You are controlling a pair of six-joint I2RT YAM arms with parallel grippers.
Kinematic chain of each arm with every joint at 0, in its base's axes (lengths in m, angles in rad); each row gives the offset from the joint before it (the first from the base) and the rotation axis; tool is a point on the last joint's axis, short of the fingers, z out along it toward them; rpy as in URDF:
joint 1: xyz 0 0 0.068 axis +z
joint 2: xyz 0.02 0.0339 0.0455 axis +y
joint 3: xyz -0.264 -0.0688 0 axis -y
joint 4: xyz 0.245 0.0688 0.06 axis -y
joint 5: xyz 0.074 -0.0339 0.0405 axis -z
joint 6: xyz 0.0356 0 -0.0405 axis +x
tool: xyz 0 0 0 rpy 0 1.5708 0
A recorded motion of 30 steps. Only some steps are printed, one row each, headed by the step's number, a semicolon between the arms.
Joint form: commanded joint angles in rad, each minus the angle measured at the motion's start. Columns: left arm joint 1, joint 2, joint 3, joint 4, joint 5, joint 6; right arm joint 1, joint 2, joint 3, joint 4, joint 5, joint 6.
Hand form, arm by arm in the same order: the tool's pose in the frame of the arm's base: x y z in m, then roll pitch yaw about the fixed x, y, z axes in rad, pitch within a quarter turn. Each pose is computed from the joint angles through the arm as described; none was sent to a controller.
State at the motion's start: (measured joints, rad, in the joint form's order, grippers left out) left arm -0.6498 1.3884 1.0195 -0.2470 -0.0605 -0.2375; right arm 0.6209 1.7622 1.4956 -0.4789 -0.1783 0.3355
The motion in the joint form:
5: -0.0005 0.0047 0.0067 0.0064 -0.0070 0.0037; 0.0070 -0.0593 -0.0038 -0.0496 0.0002 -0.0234
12: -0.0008 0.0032 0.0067 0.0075 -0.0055 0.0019; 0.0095 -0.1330 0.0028 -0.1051 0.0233 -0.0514
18: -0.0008 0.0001 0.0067 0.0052 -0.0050 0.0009; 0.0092 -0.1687 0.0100 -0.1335 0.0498 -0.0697
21: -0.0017 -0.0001 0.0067 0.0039 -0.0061 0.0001; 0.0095 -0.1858 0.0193 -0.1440 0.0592 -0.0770
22: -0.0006 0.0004 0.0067 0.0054 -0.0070 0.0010; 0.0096 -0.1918 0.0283 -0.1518 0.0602 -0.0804
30: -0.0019 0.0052 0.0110 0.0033 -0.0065 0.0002; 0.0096 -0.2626 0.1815 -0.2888 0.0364 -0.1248
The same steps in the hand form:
5: 0.2509 -0.1879 0.2789 -2.8795 0.9402 2.8941; 0.3098 0.2327 0.3090 2.6674 0.7293 -2.9310
12: 0.2507 -0.1879 0.2795 -2.8741 0.9417 2.8980; 0.2945 0.2217 0.3330 2.6966 0.7706 -2.9075
18: 0.2502 -0.1875 0.2802 -2.8718 0.9421 2.9000; 0.2873 0.2152 0.3453 2.7280 0.7982 -2.8940
21: 0.2499 -0.1876 0.2801 -2.8724 0.9411 2.9000; 0.2838 0.2123 0.3532 2.7345 0.8181 -2.8916
22: 0.2503 -0.1874 0.2801 -2.8737 0.9425 2.9002; 0.2824 0.2113 0.3575 2.7348 0.8264 -2.8899
30: 0.2509 -0.1884 0.2800 -2.8740 0.9398 2.8988; 0.2576 0.1942 0.4184 2.7145 0.9206 -2.8602

